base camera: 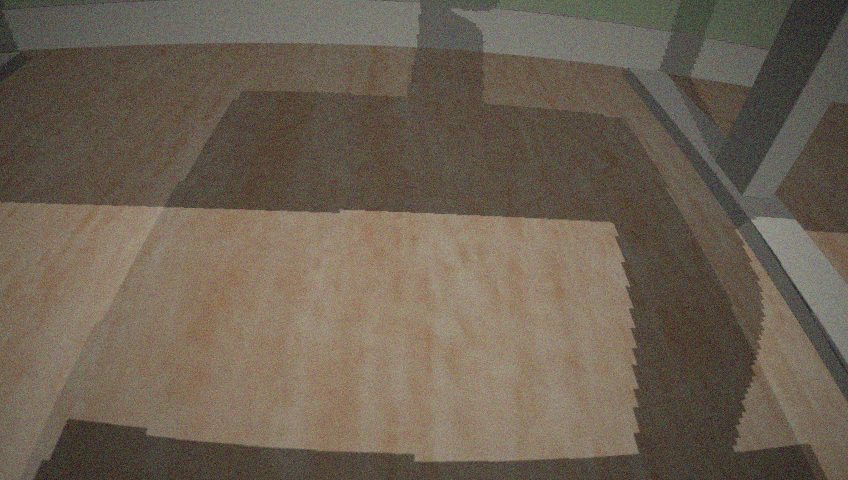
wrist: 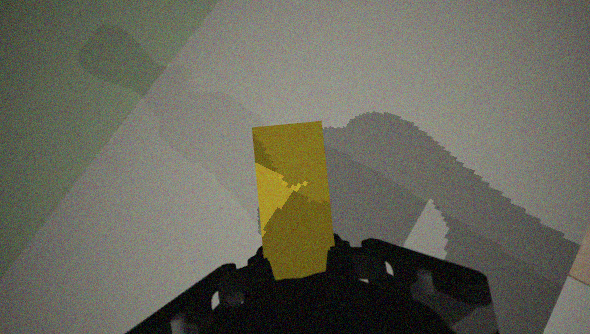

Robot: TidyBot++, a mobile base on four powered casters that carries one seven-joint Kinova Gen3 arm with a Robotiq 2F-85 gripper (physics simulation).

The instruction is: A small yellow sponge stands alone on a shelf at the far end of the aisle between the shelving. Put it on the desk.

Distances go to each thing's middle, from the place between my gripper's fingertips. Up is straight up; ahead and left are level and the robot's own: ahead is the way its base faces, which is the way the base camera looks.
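Scene:
Relative to the small yellow sponge [wrist: 295,213], my hand is 3 cm below, 3 cm to the left of and 2 cm short of it.

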